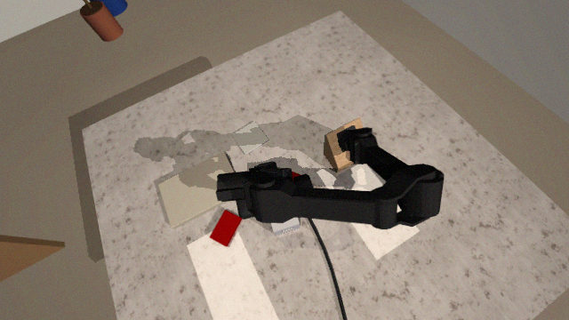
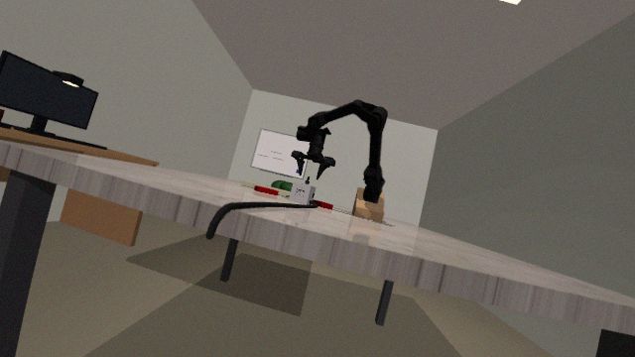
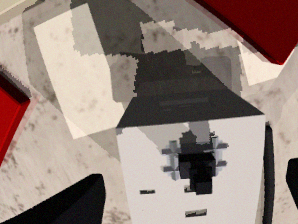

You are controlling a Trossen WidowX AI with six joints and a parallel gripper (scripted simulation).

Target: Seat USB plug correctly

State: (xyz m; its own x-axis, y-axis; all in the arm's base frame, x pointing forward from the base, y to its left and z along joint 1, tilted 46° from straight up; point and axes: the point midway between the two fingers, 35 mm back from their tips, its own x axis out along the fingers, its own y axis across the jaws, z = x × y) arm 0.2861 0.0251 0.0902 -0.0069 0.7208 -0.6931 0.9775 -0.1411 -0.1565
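Now: the USB plug 2 cm below my gripper tip. The rest, counted from my gripper tip: beige pad 21 cm ahead, 20 cm to the right, 9 cm below.
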